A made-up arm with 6 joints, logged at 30 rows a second.
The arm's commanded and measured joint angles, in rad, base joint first. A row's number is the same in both.
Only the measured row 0 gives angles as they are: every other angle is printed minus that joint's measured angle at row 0.
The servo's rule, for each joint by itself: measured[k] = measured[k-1] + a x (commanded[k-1-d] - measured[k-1]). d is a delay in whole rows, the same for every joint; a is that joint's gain. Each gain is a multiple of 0.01, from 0.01 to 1. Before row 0 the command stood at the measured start. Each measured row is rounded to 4 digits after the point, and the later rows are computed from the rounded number. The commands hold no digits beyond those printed.
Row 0, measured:
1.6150 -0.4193 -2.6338 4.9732 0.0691 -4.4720
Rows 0 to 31, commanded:
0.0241 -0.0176 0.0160 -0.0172 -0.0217 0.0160
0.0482 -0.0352 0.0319 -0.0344 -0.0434 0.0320
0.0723 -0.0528 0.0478 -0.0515 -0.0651 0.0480
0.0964 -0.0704 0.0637 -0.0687 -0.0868 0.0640
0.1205 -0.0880 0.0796 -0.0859 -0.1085 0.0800
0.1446 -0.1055 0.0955 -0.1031 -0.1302 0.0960
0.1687 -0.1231 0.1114 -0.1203 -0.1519 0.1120
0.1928 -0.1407 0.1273 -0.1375 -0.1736 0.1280
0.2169 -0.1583 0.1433 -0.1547 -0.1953 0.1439
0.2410 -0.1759 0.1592 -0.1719 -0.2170 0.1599
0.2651 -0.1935 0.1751 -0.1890 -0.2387 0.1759
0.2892 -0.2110 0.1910 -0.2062 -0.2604 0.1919
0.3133 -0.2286 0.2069 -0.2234 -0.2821 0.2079
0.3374 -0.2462 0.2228 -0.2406 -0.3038 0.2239
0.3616 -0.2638 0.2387 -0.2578 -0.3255 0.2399
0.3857 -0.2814 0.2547 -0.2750 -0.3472 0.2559
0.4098 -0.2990 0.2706 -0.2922 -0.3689 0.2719
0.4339 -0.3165 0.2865 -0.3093 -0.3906 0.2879
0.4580 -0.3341 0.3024 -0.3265 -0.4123 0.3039
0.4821 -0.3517 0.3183 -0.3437 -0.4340 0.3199
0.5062 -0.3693 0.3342 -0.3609 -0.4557 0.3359
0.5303 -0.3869 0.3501 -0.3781 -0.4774 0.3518
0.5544 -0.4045 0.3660 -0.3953 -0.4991 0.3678
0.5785 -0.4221 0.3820 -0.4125 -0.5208 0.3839
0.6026 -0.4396 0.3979 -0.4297 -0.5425 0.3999
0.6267 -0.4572 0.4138 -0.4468 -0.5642 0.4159
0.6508 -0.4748 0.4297 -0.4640 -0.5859 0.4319
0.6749 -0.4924 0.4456 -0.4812 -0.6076 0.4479
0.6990 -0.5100 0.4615 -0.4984 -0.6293 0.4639
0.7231 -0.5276 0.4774 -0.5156 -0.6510 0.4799
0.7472 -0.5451 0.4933 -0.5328 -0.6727 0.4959
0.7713 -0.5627 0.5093 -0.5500 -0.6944 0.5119
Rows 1 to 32, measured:
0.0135 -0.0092 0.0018 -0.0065 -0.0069 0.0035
0.0329 -0.0227 0.0051 -0.0171 -0.0186 0.0098
0.0550 -0.0384 0.0098 -0.0302 -0.0335 0.0182
0.0782 -0.0550 0.0157 -0.0448 -0.0506 0.0283
0.1019 -0.0722 0.0227 -0.0604 -0.0691 0.0397
0.1258 -0.0895 0.0307 -0.0766 -0.0887 0.0521
0.1498 -0.1070 0.0396 -0.0932 -0.1089 0.0653
0.1739 -0.1245 0.0492 -0.1100 -0.1296 0.0791
0.1980 -0.1421 0.0596 -0.1270 -0.1506 0.0934
0.2221 -0.1597 0.0706 -0.1441 -0.1718 0.1080
0.2462 -0.1773 0.0821 -0.1612 -0.1932 0.1229
0.2703 -0.1948 0.0941 -0.1783 -0.2147 0.1381
0.2944 -0.2124 0.1065 -0.1954 -0.2363 0.1535
0.3185 -0.2300 0.1193 -0.2126 -0.2579 0.1690
0.3426 -0.2476 0.1324 -0.2298 -0.2795 0.1846
0.3667 -0.2652 0.1459 -0.2470 -0.3012 0.2003
0.3908 -0.2828 0.1596 -0.2642 -0.3229 0.2161
0.4149 -0.3003 0.1736 -0.2813 -0.3446 0.2319
0.4390 -0.3179 0.1878 -0.2985 -0.3663 0.2477
0.4631 -0.3355 0.2022 -0.3157 -0.3880 0.2636
0.4872 -0.3531 0.2167 -0.3329 -0.4097 0.2795
0.5113 -0.3707 0.2314 -0.3501 -0.4314 0.2954
0.5354 -0.3883 0.2462 -0.3673 -0.4531 0.3113
0.5595 -0.4059 0.2611 -0.3845 -0.4748 0.3273
0.5836 -0.4234 0.2761 -0.4017 -0.4965 0.3433
0.6077 -0.4410 0.2912 -0.4188 -0.5182 0.3593
0.6318 -0.4586 0.3064 -0.4360 -0.5399 0.3753
0.6559 -0.4762 0.3217 -0.4532 -0.5616 0.3913
0.6800 -0.4938 0.3371 -0.4704 -0.5833 0.4073
0.7041 -0.5114 0.3525 -0.4876 -0.6050 0.4233
0.7282 -0.5289 0.3680 -0.5048 -0.6267 0.4393
0.7523 -0.5465 0.3835 -0.5220 -0.6484 0.4553
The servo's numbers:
d 0
a 0.56 0.52 0.11 0.38 0.32 0.22

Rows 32 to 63, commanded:
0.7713 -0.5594 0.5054 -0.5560 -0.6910 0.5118
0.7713 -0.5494 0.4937 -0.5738 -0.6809 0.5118
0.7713 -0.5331 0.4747 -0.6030 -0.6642 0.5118
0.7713 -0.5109 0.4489 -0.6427 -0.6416 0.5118
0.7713 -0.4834 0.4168 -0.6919 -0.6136 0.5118
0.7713 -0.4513 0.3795 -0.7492 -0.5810 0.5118
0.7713 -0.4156 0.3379 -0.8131 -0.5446 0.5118
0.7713 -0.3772 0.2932 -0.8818 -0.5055 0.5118
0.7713 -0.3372 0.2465 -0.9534 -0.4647 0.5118
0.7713 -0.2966 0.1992 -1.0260 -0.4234 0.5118
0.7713 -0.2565 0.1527 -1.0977 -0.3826 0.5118
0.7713 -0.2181 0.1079 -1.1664 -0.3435 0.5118
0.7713 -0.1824 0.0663 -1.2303 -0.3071 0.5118
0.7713 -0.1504 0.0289 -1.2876 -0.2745 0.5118
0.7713 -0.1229 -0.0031 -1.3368 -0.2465 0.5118
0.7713 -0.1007 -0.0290 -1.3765 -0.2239 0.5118
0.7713 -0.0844 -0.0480 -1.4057 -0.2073 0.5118
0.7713 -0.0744 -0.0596 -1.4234 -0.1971 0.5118
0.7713 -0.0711 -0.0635 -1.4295 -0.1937 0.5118
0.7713 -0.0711 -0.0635 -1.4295 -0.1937 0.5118
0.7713 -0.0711 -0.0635 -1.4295 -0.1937 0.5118
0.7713 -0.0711 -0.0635 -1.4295 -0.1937 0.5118
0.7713 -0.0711 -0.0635 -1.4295 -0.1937 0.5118
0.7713 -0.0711 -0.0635 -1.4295 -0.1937 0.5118
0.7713 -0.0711 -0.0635 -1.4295 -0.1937 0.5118
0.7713 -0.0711 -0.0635 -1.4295 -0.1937 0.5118
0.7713 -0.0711 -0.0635 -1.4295 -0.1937 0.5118
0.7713 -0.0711 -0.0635 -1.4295 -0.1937 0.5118
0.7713 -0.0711 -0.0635 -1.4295 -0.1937 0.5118
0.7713 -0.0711 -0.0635 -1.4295 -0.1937 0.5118
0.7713 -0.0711 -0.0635 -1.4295 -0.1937 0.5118
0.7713 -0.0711 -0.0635 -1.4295 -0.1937 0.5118
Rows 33 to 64, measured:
0.7629 -0.5532 0.3969 -0.5349 -0.6620 0.4677
0.7676 -0.5512 0.4075 -0.5497 -0.6680 0.4774
0.7697 -0.5418 0.4149 -0.5700 -0.6668 0.4850
0.7706 -0.5257 0.4186 -0.5976 -0.6587 0.4909
0.7710 -0.5037 0.4184 -0.6334 -0.6443 0.4955
0.7712 -0.4765 0.4141 -0.6774 -0.6240 0.4991
0.7713 -0.4448 0.4057 -0.7290 -0.5986 0.5019
0.7713 -0.4096 0.3933 -0.7871 -0.5688 0.5041
0.7713 -0.3720 0.3772 -0.8503 -0.5355 0.5058
0.7713 -0.3328 0.3576 -0.9171 -0.4996 0.5071
0.7713 -0.2931 0.3351 -0.9857 -0.4622 0.5081
0.7713 -0.2541 0.3101 -1.0544 -0.4242 0.5089
0.7713 -0.2168 0.2833 -1.1212 -0.3867 0.5095
0.7713 -0.1823 0.2553 -1.1844 -0.3508 0.5100
0.7713 -0.1514 0.2269 -1.2423 -0.3174 0.5104
0.7713 -0.1250 0.1988 -1.2933 -0.2875 0.5107
0.7713 -0.1039 0.1717 -1.3360 -0.2618 0.5109
0.7713 -0.0886 0.1463 -1.3692 -0.2411 0.5111
0.7713 -0.0795 0.1232 -1.3921 -0.2259 0.5113
0.7713 -0.0751 0.1027 -1.4063 -0.2156 0.5114
0.7713 -0.0730 0.0844 -1.4151 -0.2086 0.5115
0.7713 -0.0720 0.0681 -1.4206 -0.2038 0.5116
0.7713 -0.0715 0.0536 -1.4240 -0.2006 0.5116
0.7713 -0.0713 0.0407 -1.4261 -0.1984 0.5116
0.7713 -0.0712 0.0292 -1.4274 -0.1969 0.5116
0.7713 -0.0711 0.0190 -1.4282 -0.1959 0.5116
0.7713 -0.0711 0.0099 -1.4287 -0.1952 0.5116
0.7713 -0.0711 0.0018 -1.4290 -0.1947 0.5116
0.7713 -0.0711 -0.0054 -1.4292 -0.1944 0.5116
0.7713 -0.0711 -0.0118 -1.4293 -0.1942 0.5116
0.7713 -0.0711 -0.0175 -1.4294 -0.1940 0.5116
0.7713 -0.0711 -0.0226 -1.4294 -0.1939 0.5116

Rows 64 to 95, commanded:
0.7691 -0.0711 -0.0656 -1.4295 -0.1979 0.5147
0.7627 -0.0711 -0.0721 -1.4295 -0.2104 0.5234
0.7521 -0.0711 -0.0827 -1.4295 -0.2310 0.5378
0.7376 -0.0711 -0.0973 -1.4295 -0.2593 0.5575
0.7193 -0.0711 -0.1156 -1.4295 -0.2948 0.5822
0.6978 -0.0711 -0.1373 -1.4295 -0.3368 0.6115
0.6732 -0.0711 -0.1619 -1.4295 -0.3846 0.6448
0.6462 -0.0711 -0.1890 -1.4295 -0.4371 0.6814
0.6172 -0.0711 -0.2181 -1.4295 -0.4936 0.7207
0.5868 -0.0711 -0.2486 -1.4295 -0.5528 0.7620
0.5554 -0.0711 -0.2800 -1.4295 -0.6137 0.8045
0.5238 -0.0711 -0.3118 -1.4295 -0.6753 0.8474
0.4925 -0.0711 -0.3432 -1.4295 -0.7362 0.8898
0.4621 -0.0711 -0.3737 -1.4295 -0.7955 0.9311
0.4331 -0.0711 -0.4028 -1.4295 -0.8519 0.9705
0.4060 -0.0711 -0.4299 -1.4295 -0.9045 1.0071
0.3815 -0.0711 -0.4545 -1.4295 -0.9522 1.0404
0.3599 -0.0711 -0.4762 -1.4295 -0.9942 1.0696
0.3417 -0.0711 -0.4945 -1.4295 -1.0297 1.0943
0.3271 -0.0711 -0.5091 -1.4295 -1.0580 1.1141
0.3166 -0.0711 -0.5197 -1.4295 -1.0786 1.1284
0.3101 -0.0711 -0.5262 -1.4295 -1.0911 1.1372
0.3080 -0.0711 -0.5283 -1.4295 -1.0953 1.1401
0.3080 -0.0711 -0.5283 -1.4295 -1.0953 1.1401
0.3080 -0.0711 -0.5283 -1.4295 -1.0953 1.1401
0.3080 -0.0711 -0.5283 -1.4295 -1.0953 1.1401
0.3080 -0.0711 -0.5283 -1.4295 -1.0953 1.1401
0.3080 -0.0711 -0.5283 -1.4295 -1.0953 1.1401
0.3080 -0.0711 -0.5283 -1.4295 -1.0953 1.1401
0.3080 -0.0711 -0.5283 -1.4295 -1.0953 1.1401
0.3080 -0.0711 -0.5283 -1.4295 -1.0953 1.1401
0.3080 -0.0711 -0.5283 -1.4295 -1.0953 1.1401
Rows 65 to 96, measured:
0.7701 -0.0711 -0.0273 -1.4294 -0.1952 0.5123
0.7660 -0.0711 -0.0322 -1.4294 -0.2001 0.5147
0.7582 -0.0711 -0.0378 -1.4294 -0.2100 0.5198
0.7467 -0.0711 -0.0443 -1.4294 -0.2258 0.5281
0.7314 -0.0711 -0.0521 -1.4294 -0.2479 0.5400
0.7126 -0.0711 -0.0615 -1.4294 -0.2763 0.5557
0.6905 -0.0711 -0.0725 -1.4294 -0.3110 0.5753
0.6657 -0.0711 -0.0853 -1.4294 -0.3514 0.5986
0.6385 -0.0711 -0.0999 -1.4294 -0.3969 0.6255
0.6095 -0.0711 -0.1163 -1.4294 -0.4468 0.6555
0.5792 -0.0711 -0.1343 -1.4294 -0.5002 0.6883
0.5482 -0.0711 -0.1538 -1.4294 -0.5562 0.7233
0.5170 -0.0711 -0.1746 -1.4294 -0.6138 0.7599
0.4863 -0.0711 -0.1965 -1.4294 -0.6719 0.7976
0.4565 -0.0711 -0.2192 -1.4294 -0.7295 0.8356
0.4282 -0.0711 -0.2424 -1.4294 -0.7855 0.8733
0.4020 -0.0711 -0.2657 -1.4294 -0.8388 0.9101
0.3784 -0.0711 -0.2889 -1.4294 -0.8885 0.9452
0.3578 -0.0711 -0.3115 -1.4294 -0.9337 0.9780
0.3406 -0.0711 -0.3332 -1.4294 -0.9735 1.0079
0.3272 -0.0711 -0.3537 -1.4294 -1.0071 1.0344
0.3176 -0.0711 -0.3727 -1.4294 -1.0340 1.0570
0.3122 -0.0711 -0.3898 -1.4294 -1.0536 1.0753
0.3098 -0.0711 -0.4050 -1.4294 -1.0669 1.0896
0.3088 -0.0711 -0.4186 -1.4294 -1.0760 1.1007
0.3084 -0.0711 -0.4307 -1.4294 -1.0822 1.1094
0.3082 -0.0711 -0.4414 -1.4294 -1.0864 1.1162
0.3081 -0.0711 -0.4510 -1.4294 -1.0892 1.1215
0.3080 -0.0711 -0.4595 -1.4294 -1.0912 1.1256
0.3080 -0.0711 -0.4671 -1.4294 -1.0925 1.1288
0.3080 -0.0711 -0.4738 -1.4294 -1.0934 1.1313
0.3080 -0.0711 -0.4798 -1.4294 -1.0940 1.1332

